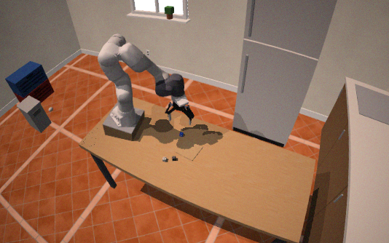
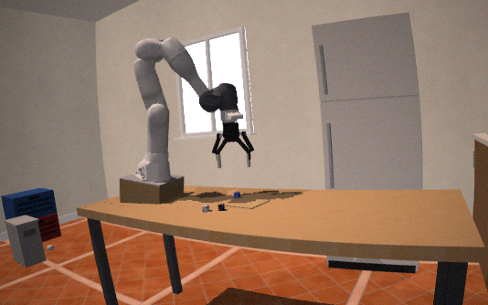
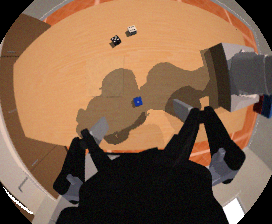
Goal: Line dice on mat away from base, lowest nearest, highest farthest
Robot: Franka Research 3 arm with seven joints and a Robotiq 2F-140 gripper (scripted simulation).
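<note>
My hand is 14 cm above the blue die. The rest, counted from my hand: wood-coloured mat 15 cm below, 13 cm ahead, 7 cm to the right.
</note>
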